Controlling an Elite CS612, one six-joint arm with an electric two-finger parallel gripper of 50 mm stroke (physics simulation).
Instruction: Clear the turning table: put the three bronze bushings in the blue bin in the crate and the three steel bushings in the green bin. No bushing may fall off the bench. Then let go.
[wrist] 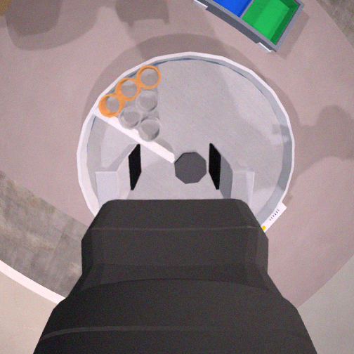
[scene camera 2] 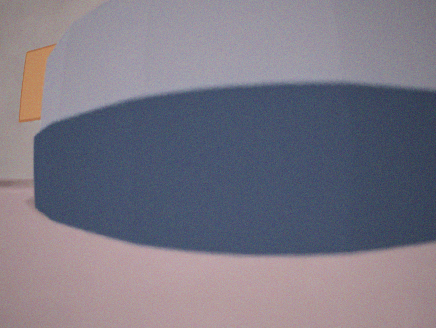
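In the wrist view, three bronze bushings (wrist: pixel 149 66) (wrist: pixel 128 99) (wrist: pixel 102 111) stand in a row along the upper-left rim of the turning table (wrist: pixel 225 90). Three steel bushings (wrist: pixel 156 101) (wrist: pixel 130 127) (wrist: pixel 158 130) stand beside them on the inner side, close to a white bar. My gripper (wrist: pixel 174 157) is open and empty, above the table near its dark hub, below and right of the bushings in the view. The crate (wrist: pixel 235 22) is at the top right, partly cut off, with its blue bin (wrist: pixel 232 4) left of its green bin (wrist: pixel 270 17).
The white bar (wrist: pixel 135 136) runs from the rim to near the dark hub (wrist: pixel 190 168). A white label plate (wrist: pixel 275 215) sits at the lower-right rim. In the scene view, a large blue and pale grey rounded body (scene camera 2: pixel 225 170) fills the middle; an orange panel (scene camera 2: pixel 35 85) shows behind.
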